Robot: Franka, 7 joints.
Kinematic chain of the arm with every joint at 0, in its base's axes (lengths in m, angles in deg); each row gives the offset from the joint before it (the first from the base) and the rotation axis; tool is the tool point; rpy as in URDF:
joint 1: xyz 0 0 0.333 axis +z
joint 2: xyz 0 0 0 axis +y
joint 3: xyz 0 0 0.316 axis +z
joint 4: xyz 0.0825 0 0 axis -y
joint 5: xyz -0.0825 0 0.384 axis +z
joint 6: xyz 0 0 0 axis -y
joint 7: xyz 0.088 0 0 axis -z
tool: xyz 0 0 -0.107 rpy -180 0 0
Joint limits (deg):
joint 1: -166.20..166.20
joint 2: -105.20..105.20
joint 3: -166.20..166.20
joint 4: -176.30..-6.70
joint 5: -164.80..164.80
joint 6: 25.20..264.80
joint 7: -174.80..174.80
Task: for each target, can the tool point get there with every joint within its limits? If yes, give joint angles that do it. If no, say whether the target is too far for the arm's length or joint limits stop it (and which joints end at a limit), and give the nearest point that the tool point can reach.
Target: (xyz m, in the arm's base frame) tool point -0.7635 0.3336 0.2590
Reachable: yes | joints -43.55 -81.36 -112.58 -42.21 65.63 172.65 -134.96
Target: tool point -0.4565 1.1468 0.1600
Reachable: no: too far | nearest point -0.3142 0.7893 0.2139 | short by 0.388 m
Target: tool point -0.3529 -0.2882 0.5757
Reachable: yes | joints -32.49 40.00 -113.27 -118.76 -44.18 91.51 -63.32
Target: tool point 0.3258 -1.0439 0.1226
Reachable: no: too far | nearest point 0.2510 -0.8042 0.1709 | short by 0.256 m
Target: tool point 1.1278 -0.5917 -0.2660
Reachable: no: too far | nearest point 0.6874 -0.3607 -0.0321 | short by 0.550 m
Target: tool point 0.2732 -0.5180 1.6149
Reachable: no: too far | nearest point 0.1663 -0.3153 1.1133 | short by 0.551 m
